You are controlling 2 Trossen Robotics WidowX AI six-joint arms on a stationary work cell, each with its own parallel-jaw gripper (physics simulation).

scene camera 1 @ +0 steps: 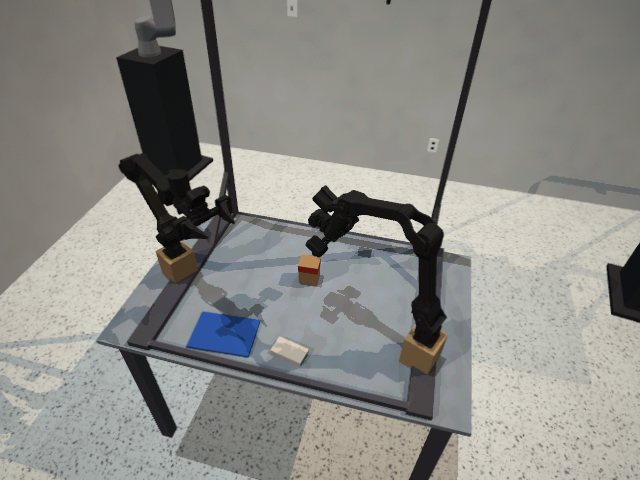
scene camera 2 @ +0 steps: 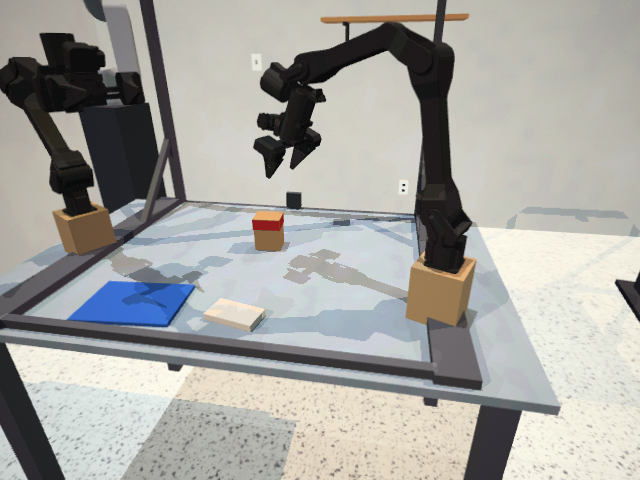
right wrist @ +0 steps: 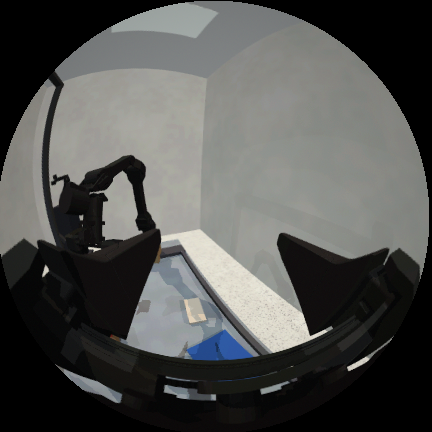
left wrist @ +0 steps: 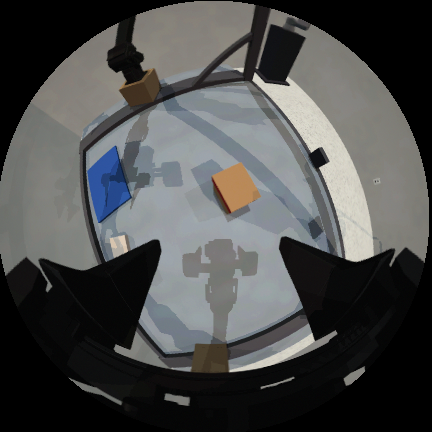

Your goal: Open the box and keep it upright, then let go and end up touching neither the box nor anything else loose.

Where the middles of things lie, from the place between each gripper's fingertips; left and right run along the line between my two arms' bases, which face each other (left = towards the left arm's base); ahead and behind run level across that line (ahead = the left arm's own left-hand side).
My right gripper is now 43 cm above the flat blue mat (scene camera 2: 117,303), 5 cm short of it and 2 cm to the left of it. Round my right hand: cream block (scene camera 2: 237,315): 43 cm below, 21 cm to the left, 2 cm ahead.
I see the cream block 270 mm ahead of my left hand, 10 mm to the left of it and 230 mm below it. Also, from my left hand: flat blue mat (300 mm ahead, 230 mm to the right, 230 mm below).
